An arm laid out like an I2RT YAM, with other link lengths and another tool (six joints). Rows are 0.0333 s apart.
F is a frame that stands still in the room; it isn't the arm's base.
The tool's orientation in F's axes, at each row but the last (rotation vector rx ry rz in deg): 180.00 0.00 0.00; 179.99 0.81 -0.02; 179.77 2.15 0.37; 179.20 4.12 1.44; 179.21 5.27 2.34
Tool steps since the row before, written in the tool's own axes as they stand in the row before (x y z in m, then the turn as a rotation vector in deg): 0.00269 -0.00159 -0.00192 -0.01 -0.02 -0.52; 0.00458 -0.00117 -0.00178 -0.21 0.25 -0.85; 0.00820 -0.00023 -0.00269 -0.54 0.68 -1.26; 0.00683 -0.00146 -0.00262 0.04 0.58 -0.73; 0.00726 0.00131 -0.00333 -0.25 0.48 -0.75
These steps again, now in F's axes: 0.00269 0.00159 0.00192 -0.01 0.02 0.52; 0.00457 0.00121 0.00178 -0.21 -0.25 0.85; 0.00818 0.00044 0.00272 -0.53 -0.69 1.26; 0.00671 0.00181 0.00271 0.05 -0.57 0.74; 0.00723 -0.00084 0.00353 -0.24 -0.49 0.75
